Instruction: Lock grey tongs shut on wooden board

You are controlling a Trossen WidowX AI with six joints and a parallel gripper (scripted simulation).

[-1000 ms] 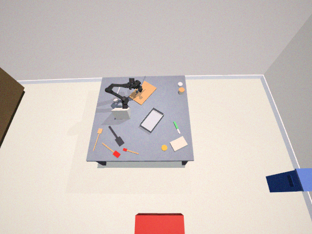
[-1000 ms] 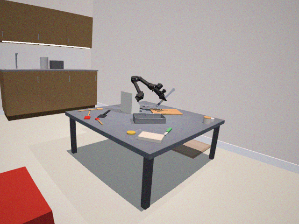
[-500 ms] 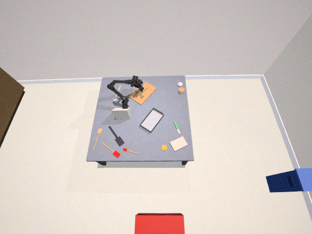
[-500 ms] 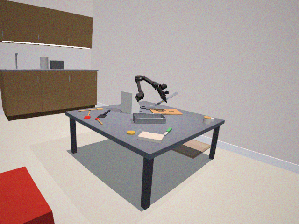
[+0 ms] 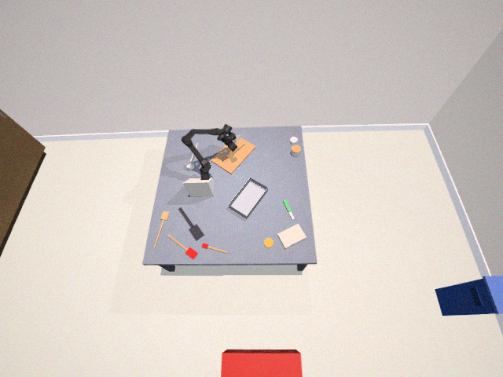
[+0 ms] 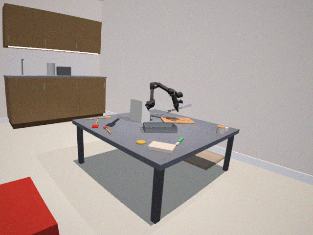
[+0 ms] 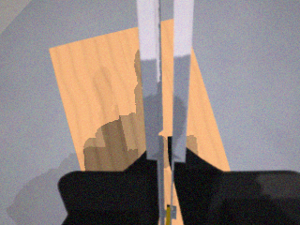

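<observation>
My gripper tip is now 100 mm above the wooden board, 10 mm to the right of it and 10 mm past it. The rest, counted from my gripper tip: orange disc 840 mm to the right, 220 mm ahead, 100 mm below; roasting tin 460 mm to the right, 100 mm ahead, 80 mm below; jar 550 mm ahead, 80 mm below, 50 mm to the right.
</observation>
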